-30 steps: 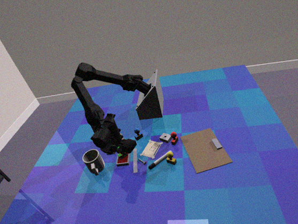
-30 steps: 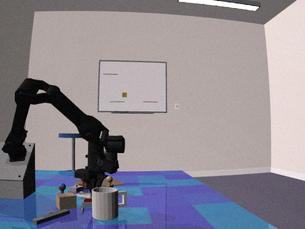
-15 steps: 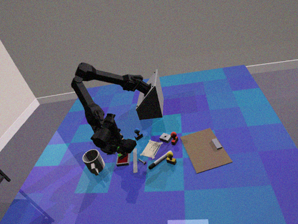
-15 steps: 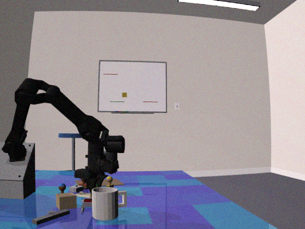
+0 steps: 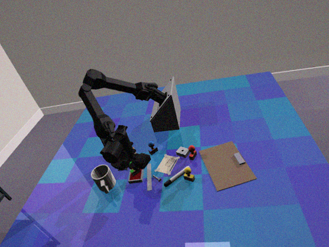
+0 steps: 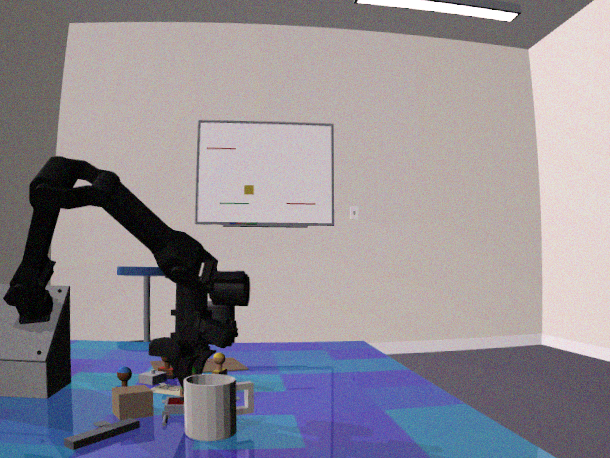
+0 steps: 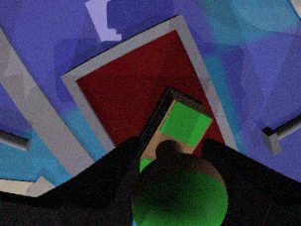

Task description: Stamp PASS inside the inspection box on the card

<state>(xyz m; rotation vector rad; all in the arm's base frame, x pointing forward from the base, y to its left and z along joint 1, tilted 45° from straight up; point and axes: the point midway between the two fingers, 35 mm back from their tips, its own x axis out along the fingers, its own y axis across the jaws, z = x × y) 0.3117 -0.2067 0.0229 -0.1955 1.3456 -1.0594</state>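
The green-knobbed stamp lies right at my gripper tip. Also, from my gripper tip: cardboard box: 100 mm behind, 20 mm to the right, 10 mm below; grey ruler: 20 mm ahead, 60 mm to the left, 40 mm below; red ink pad: 30 mm below.
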